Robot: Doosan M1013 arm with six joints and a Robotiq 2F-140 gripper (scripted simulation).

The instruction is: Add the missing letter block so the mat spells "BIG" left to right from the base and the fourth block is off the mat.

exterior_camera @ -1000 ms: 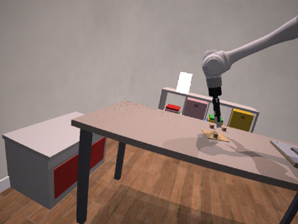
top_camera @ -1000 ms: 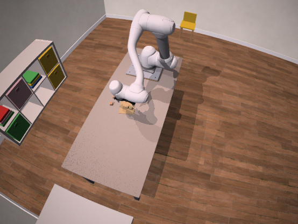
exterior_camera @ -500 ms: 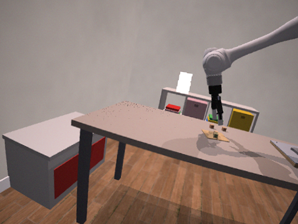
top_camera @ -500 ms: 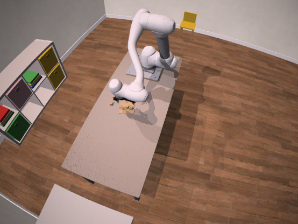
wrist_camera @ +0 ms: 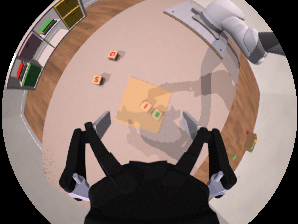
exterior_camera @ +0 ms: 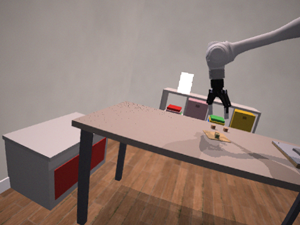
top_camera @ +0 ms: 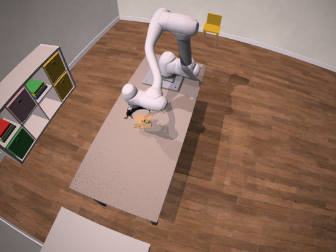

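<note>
Now: hand 160 mm to the left of the block, 120 mm above it and 10 mm past it.
</note>
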